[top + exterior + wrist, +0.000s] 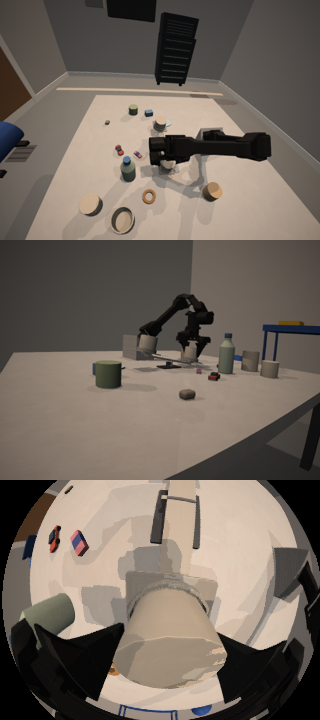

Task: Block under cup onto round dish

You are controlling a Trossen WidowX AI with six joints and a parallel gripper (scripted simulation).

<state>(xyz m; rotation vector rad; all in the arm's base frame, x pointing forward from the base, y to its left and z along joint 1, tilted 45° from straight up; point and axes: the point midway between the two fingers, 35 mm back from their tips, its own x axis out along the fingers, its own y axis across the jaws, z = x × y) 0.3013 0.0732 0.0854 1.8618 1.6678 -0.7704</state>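
Right now the balance is 1 cm behind my gripper tip, 14 cm to the right of it and 1 cm below it. From my gripper tip the other things lie so: bottle: 19 cm ahead, 1 cm to the left, 6 cm above; then beige cup: 2 cm to the left, 1 cm above; then toy car: 24 cm ahead, 15 cm to the right, 3 cm below.
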